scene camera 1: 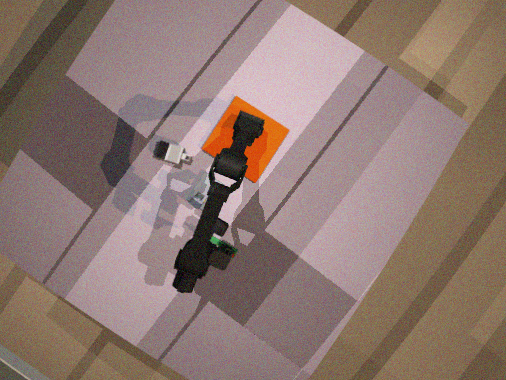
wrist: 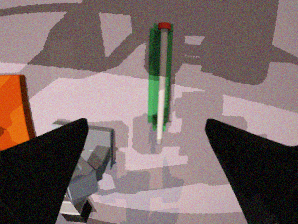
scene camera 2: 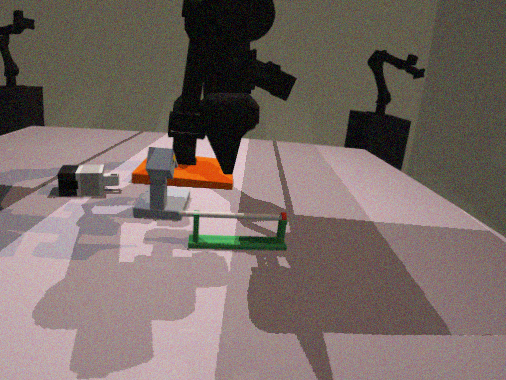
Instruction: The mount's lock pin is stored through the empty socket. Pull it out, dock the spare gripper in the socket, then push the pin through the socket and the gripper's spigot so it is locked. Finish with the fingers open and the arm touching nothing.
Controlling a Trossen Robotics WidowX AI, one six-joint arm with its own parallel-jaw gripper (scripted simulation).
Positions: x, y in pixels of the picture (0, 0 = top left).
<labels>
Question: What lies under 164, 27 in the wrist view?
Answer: A lock pin.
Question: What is the gripper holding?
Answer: Nothing.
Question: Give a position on a grey mount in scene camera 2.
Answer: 158, 201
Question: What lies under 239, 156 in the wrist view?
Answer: The gripper.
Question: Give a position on a spare gripper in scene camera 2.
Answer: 74, 180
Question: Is the gripper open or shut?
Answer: Open.
</labels>
